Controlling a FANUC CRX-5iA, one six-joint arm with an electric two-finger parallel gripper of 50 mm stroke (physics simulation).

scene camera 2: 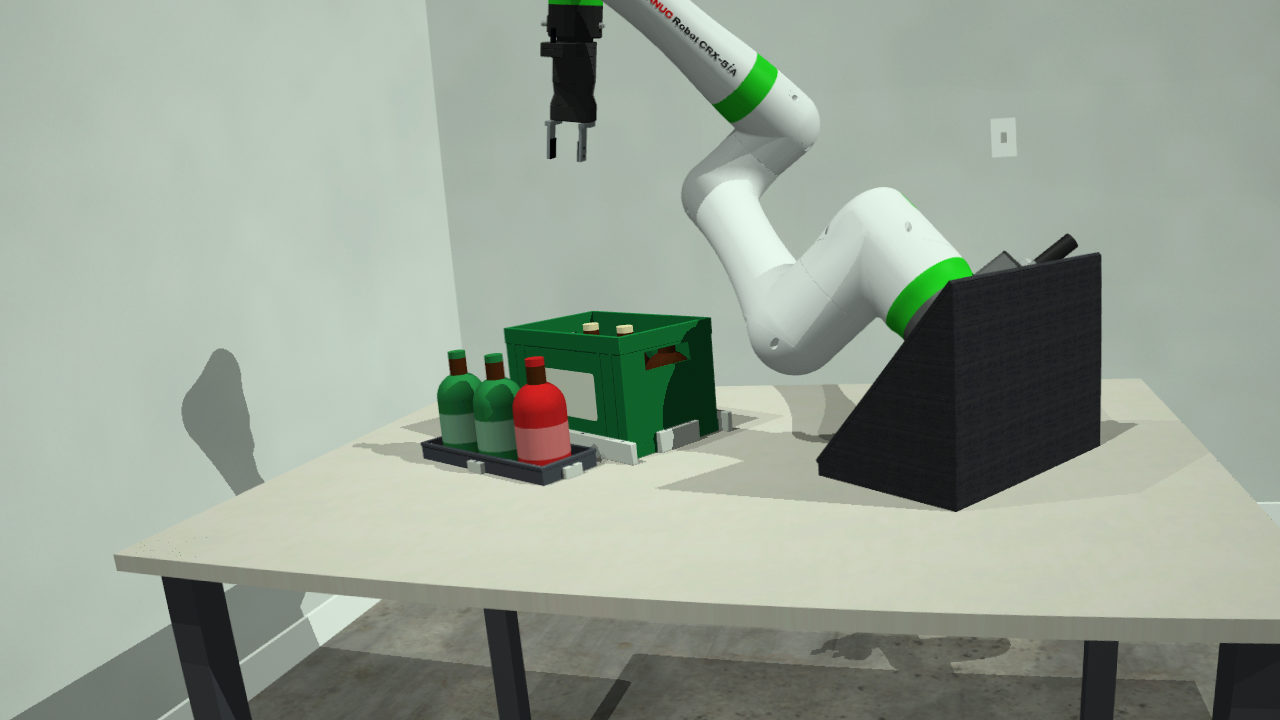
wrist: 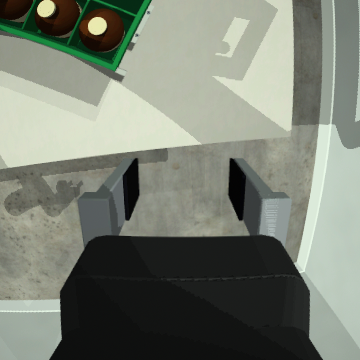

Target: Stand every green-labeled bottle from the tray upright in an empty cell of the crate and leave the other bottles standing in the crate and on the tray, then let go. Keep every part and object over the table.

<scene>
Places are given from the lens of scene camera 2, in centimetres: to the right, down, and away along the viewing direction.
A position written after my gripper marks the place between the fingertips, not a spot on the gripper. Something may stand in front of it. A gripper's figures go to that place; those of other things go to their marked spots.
my gripper (scene camera 2: 566, 159): -13, -35, 159
red bottle (scene camera 2: 541, 425): -13, 9, 123
green-labeled bottle (scene camera 2: 455, 393): -27, 5, 134
green-labeled bottle (scene camera 2: 493, 399): -20, 6, 128
</scene>
